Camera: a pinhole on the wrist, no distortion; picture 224 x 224 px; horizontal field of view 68.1 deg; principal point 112.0 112.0 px. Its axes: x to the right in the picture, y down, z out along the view. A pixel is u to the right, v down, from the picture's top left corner.
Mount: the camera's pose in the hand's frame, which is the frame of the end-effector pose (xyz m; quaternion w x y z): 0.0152 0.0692 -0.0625 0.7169 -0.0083 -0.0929 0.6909
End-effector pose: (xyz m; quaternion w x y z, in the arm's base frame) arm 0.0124 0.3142 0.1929 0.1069 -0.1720 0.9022 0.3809
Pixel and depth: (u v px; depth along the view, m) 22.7 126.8 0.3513
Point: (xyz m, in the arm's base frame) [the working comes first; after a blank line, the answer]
In the camera's frame: -0.1893 0.0314 0.3513

0.1562 0.4126 -0.0620
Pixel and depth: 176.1 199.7 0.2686
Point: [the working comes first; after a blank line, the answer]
In the camera's frame: 0.1039 0.1421 0.2686

0.1148 0.5876 0.2077
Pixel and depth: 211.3 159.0 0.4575
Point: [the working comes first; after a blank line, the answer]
In the camera's frame: 0.2741 0.1297 0.4575

0.0797 0.8358 0.1632
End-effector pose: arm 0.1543 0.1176 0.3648 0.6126 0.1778 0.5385 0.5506
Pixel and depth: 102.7 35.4 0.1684
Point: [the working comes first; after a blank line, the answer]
In the camera's frame: -0.0094 -0.0778 0.1684

0.2204 0.2305 0.4034
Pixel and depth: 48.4 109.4 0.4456
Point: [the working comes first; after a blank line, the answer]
In the camera's frame: -0.1710 -0.0070 0.4456

0.5410 0.1597 0.3897
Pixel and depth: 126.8 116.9 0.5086
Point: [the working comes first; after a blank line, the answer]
In the camera's frame: 0.0454 0.0150 0.5086

0.5178 0.2390 0.6006
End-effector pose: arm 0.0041 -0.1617 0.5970 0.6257 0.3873 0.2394 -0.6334
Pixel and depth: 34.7 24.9 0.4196
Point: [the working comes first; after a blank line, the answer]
In the camera's frame: -0.1957 -0.2205 0.4196

-0.2300 -0.5256 0.6405
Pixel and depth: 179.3 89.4 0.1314
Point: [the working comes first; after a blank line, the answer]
In the camera's frame: 0.0534 -0.0179 0.1314

0.0946 -0.2415 0.6483
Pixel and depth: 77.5 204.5 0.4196
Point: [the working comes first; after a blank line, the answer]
In the camera's frame: -0.0873 0.2342 0.4196

-0.1322 -0.2276 0.9871
